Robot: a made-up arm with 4 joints.
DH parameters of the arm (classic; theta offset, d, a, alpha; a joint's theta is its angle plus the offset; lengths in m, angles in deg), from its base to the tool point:
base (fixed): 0 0.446 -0.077 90
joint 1: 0 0.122 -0.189 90
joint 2: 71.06 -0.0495 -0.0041 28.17
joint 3: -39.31 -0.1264 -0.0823 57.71
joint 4: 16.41 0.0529 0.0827 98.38
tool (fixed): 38.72 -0.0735 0 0
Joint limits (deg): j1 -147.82..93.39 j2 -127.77..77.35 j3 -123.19..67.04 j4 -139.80..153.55
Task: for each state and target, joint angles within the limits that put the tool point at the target. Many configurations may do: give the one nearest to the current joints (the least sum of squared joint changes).
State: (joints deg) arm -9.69 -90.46 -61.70 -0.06
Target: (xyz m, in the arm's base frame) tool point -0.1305 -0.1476 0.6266
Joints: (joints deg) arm -57.55 -94.92 -64.94 -0.98
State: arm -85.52 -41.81 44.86 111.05
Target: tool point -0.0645 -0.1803 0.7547
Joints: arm -87.05 -71.45 11.16 57.91
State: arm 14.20 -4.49 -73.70 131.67
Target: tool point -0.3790 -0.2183 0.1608
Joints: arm 54.50 -8.05 -73.24 152.76
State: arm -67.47 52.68 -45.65 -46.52
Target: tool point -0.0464 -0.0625 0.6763
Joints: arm -59.23 43.00 -49.72 -57.43
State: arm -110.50 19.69 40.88 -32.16
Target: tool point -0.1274 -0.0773 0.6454
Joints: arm -61.06 15.67 33.40 10.46
